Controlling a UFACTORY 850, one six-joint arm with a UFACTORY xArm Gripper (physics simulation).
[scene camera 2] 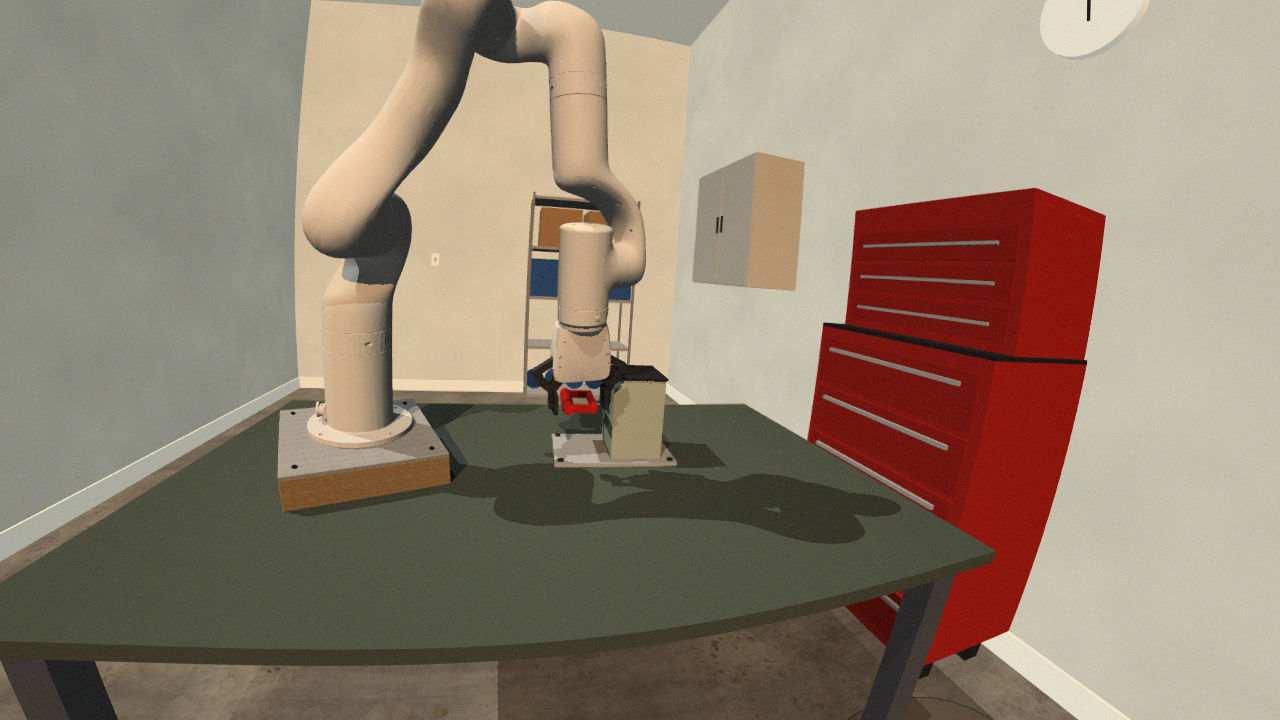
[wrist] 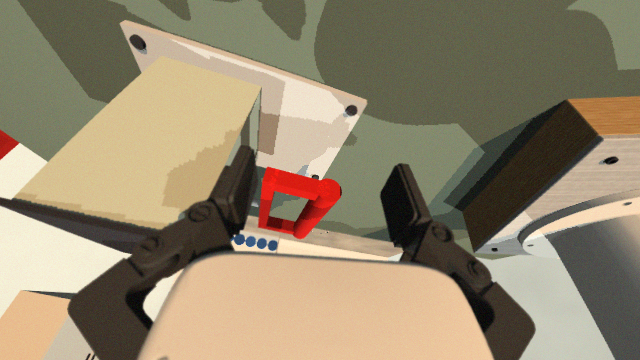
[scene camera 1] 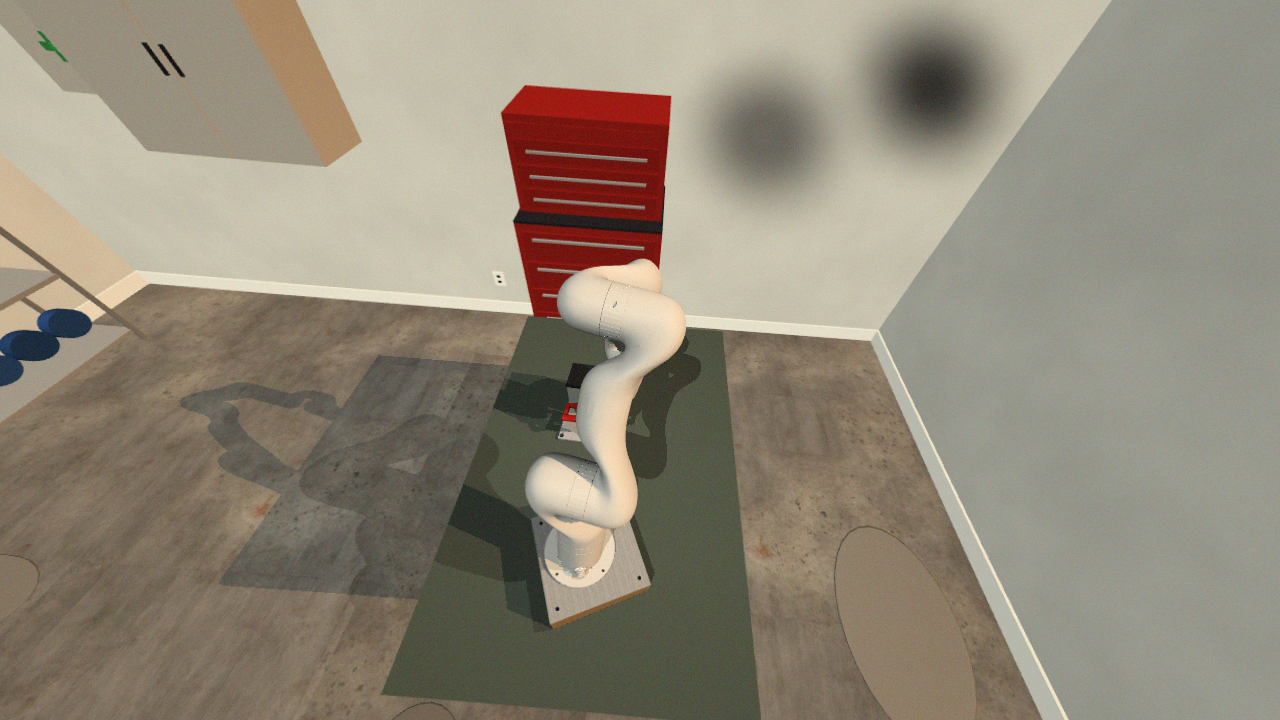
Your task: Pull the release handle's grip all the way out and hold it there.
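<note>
The release handle's red frame-shaped grip (scene camera 1: pixel 569 418) (scene camera 2: pixel 580 409) (wrist: pixel 316 212) stands out beside the upper part of a cream box housing (scene camera 2: pixel 639 420) (wrist: pixel 135 135) with a dark top. The housing is fixed on a light base plate (scene camera 1: pixel 566 436) (scene camera 2: pixel 577 451) (wrist: pixel 302 132). My gripper (scene camera 2: pixel 580 403) (wrist: pixel 323 171) points down and is wide open. The grip lies in the gap between its fingers in the wrist view, nearer the left finger, and is not clamped. The left finger is close to the housing's face and hides part of it. The arm hides the gripper in scene camera 1.
The arm's wood-edged base block (scene camera 1: pixel 595 595) (scene camera 2: pixel 362 483) (wrist: pixel 530 185) stands on the green table (scene camera 1: pixel 680 644) (scene camera 2: pixel 447 573). A red tool chest (scene camera 1: pixel 586 161) (scene camera 2: pixel 948 447) stands past the table's edge. A wall cabinet (scene camera 2: pixel 774 223) and a shelf rack (scene camera 2: pixel 529 313) are farther back.
</note>
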